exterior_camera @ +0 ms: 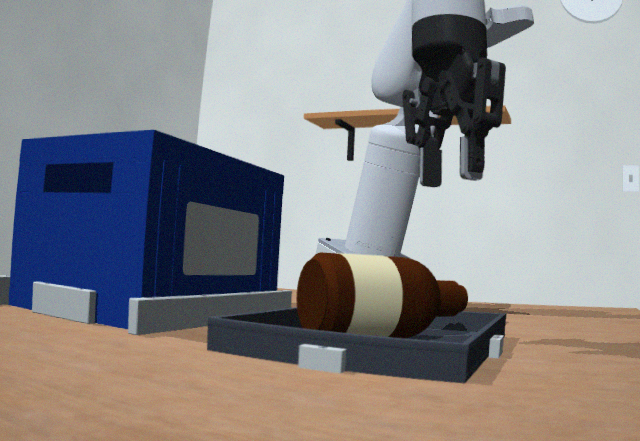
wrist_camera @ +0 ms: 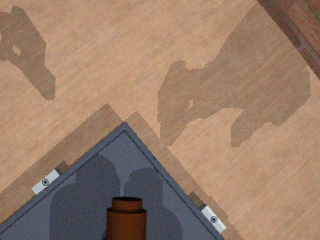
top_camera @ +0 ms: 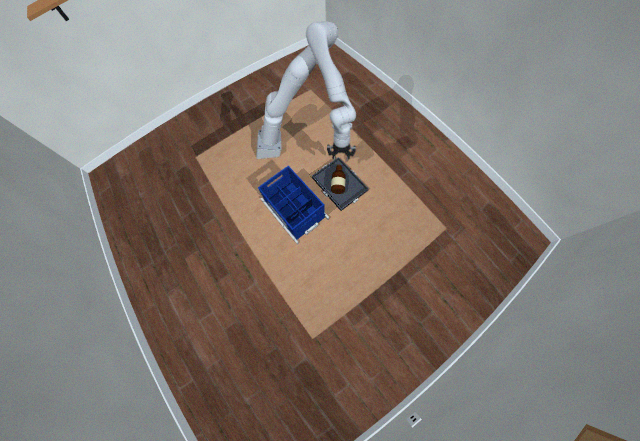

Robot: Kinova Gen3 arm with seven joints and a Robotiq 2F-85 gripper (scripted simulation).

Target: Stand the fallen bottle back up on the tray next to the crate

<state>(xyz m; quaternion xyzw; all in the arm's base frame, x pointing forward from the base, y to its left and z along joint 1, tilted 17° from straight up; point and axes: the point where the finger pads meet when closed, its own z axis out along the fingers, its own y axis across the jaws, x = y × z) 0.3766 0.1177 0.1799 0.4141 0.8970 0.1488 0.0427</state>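
My gripper is now 3 cm short of the brown bottle, 4 cm to the left of it and 12 cm above it. From my hand the other things lie so: blue crate: 2 cm behind, 32 cm to the right, 8 cm below; then tray: 5 cm ahead, 5 cm to the right, 15 cm below.
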